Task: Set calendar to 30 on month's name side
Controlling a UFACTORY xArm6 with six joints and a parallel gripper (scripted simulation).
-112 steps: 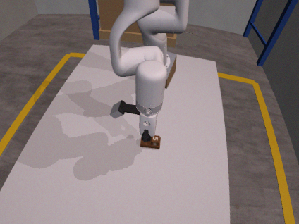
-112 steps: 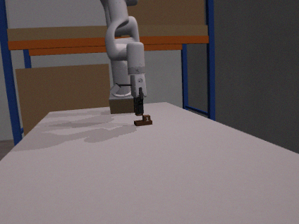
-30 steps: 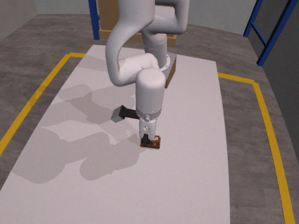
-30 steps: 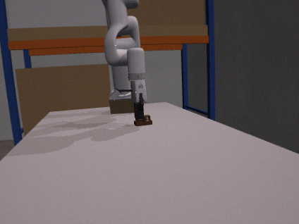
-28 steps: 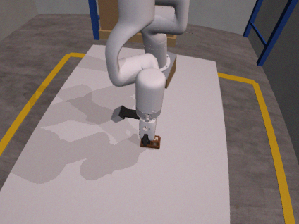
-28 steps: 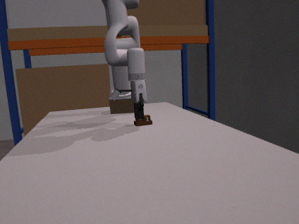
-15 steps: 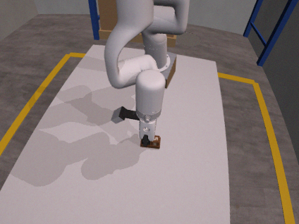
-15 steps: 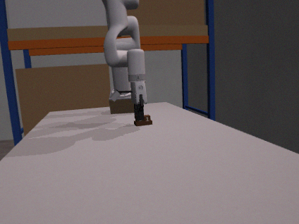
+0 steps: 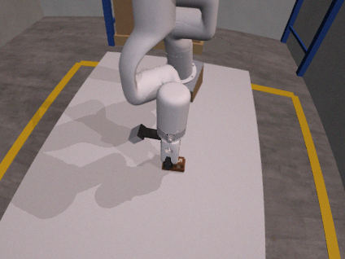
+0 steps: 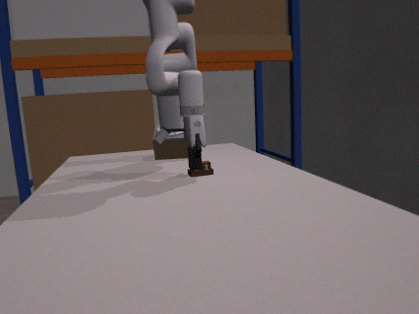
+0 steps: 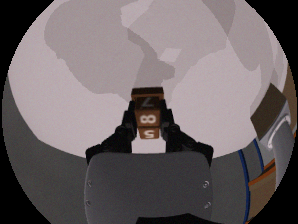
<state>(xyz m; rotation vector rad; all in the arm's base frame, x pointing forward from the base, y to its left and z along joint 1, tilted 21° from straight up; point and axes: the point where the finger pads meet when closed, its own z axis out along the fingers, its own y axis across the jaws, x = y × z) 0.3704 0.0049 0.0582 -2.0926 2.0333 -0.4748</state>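
Right now my hand is 30 mm above the brown calendar tray and 20 mm to the right of it. The rest, counted from my hand: brown digit cube: 30 mm to the left, 20 mm below.
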